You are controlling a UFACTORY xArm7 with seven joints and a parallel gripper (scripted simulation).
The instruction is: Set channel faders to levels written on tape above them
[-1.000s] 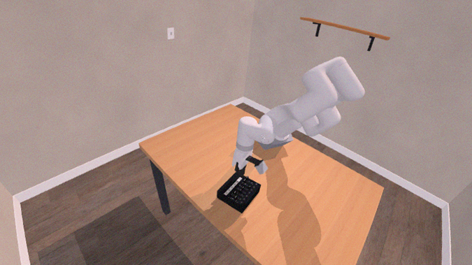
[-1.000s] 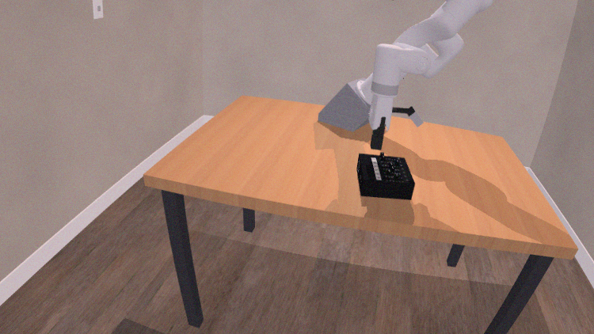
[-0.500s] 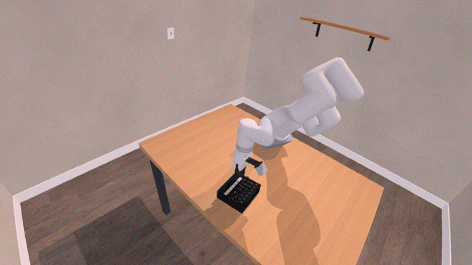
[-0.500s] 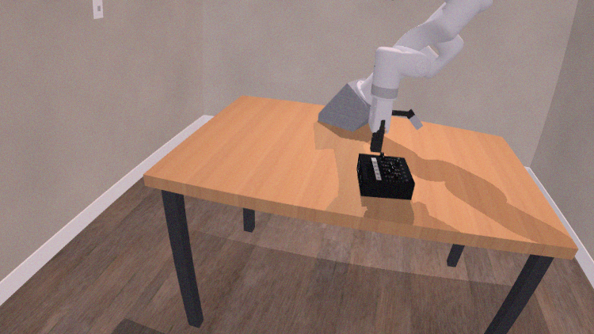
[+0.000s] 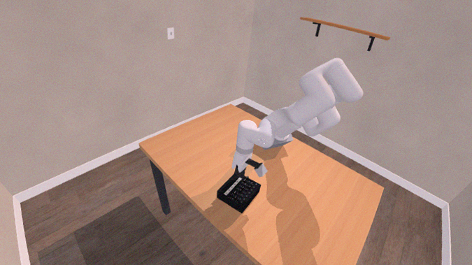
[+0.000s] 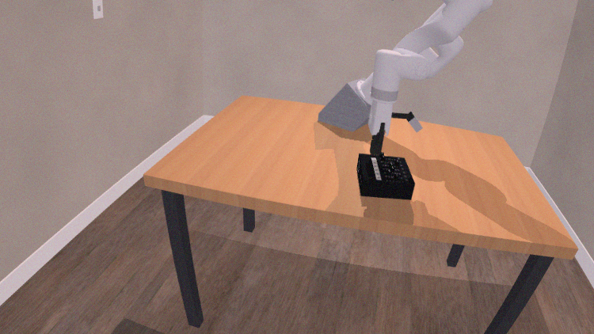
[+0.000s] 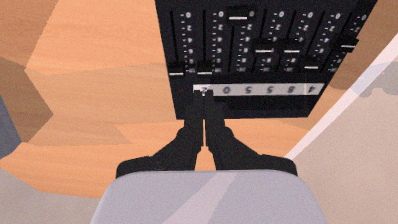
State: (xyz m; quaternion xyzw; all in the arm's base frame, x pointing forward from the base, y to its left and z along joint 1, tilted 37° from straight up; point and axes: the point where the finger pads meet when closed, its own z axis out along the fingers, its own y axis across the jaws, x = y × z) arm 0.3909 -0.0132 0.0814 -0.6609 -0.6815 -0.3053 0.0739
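The channel 6 fader cap is 3 cm to the left of my hand and 3 cm below it. Also, from my hand: fader 5 cap 7 cm to the left, 3 cm below, 2 cm ahead; then master fader cap 3 cm below, 3 cm behind, 2 cm to the left; then fader 4 cap 5 cm to the left, 4 cm ahead, 3 cm below.
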